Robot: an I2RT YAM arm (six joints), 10 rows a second.
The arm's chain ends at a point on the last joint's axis. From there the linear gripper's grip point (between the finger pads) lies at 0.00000 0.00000 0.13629 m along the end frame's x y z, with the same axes.
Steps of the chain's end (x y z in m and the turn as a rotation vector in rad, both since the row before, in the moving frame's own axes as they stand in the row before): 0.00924 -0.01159 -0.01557 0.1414 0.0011 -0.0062; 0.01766 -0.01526 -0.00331 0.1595 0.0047 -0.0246; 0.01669 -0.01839 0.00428 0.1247 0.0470 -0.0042; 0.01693 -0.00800 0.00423 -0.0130 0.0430 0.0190; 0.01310 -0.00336 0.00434 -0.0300 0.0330 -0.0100; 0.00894 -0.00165 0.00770 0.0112 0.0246 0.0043; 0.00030 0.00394 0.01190 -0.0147 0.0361 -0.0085
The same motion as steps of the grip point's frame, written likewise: 0.00933 -0.03080 -0.01693 0.1414 0.0011 -0.0062; 0.01803 -0.03691 -0.00504 0.1595 0.0047 -0.0246; 0.02304 -0.03535 0.00307 0.1247 0.0470 -0.0042; 0.02277 -0.00617 0.00409 -0.0130 0.0430 0.0190; 0.01762 0.00070 0.00420 -0.0300 0.0330 -0.0100; 0.01230 -0.00317 0.00765 0.0112 0.0246 0.0043; 0.00523 0.00592 0.01180 -0.0147 0.0361 -0.0085
